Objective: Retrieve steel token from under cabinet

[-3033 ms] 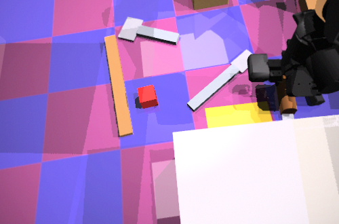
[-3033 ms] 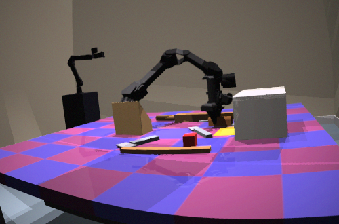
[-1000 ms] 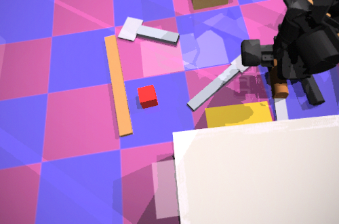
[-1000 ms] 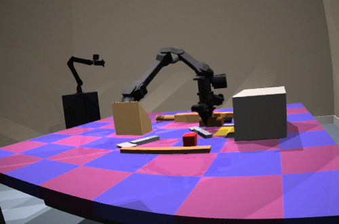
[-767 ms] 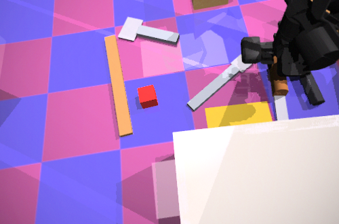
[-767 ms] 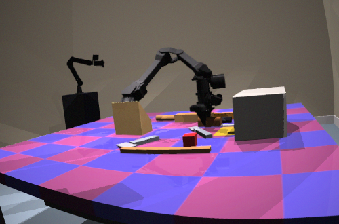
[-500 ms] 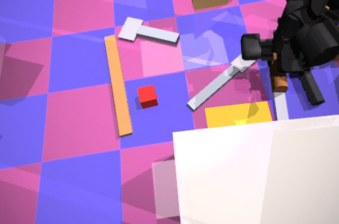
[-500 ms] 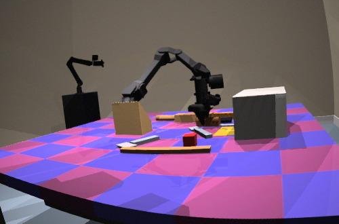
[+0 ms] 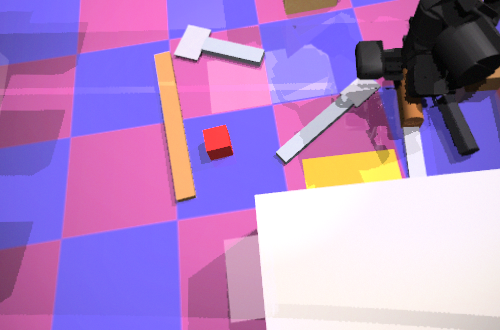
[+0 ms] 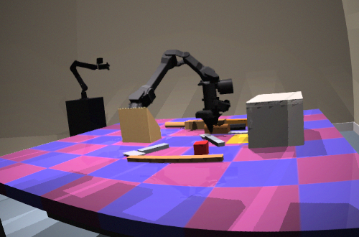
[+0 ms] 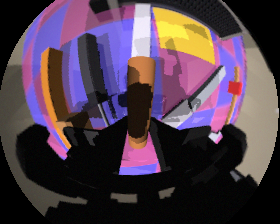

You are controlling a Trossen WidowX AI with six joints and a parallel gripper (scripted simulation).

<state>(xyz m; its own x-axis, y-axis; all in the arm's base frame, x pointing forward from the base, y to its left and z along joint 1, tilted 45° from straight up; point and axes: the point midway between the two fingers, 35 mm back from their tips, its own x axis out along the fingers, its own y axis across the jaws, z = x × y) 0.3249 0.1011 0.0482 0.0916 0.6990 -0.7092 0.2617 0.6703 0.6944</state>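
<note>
The black screwdriver is 5 cm ahead of my gripper tip and 5 cm to the left of it. Round my gripper tip: wooden block (14 cm behind, 15 cm to the left, 1 cm above); grey paddle-ended bar (1 cm ahead, 12 cm to the right); red cube (2 cm ahead, 34 cm to the right, 1 cm above).
</note>
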